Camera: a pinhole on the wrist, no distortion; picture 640 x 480 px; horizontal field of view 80.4 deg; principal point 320.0 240.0 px. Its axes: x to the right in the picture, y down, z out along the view. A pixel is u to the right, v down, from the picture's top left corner.
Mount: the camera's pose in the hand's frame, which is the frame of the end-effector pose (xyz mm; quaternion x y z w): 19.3 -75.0 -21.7 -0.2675 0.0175 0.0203 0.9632
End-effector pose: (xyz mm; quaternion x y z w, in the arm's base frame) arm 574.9 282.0 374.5 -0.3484 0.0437 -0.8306 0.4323
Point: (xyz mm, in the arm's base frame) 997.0 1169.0 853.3
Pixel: outside the picture
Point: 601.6 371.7 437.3
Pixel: 57.6 85.2
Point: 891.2 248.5 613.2
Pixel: 322.5 232.5
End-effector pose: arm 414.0 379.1 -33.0 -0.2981 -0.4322 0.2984 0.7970
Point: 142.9 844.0 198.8
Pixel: 534.7 220.8
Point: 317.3 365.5 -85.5
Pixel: 32.1 448.8
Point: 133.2 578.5 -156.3
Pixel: 260.5 407.9
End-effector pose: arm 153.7 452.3 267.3 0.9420 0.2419 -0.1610 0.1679
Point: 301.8 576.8 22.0
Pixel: outside the picture
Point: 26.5 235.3 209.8
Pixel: 23.4 337.8
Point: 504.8 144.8 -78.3
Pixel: 512.6 350.2
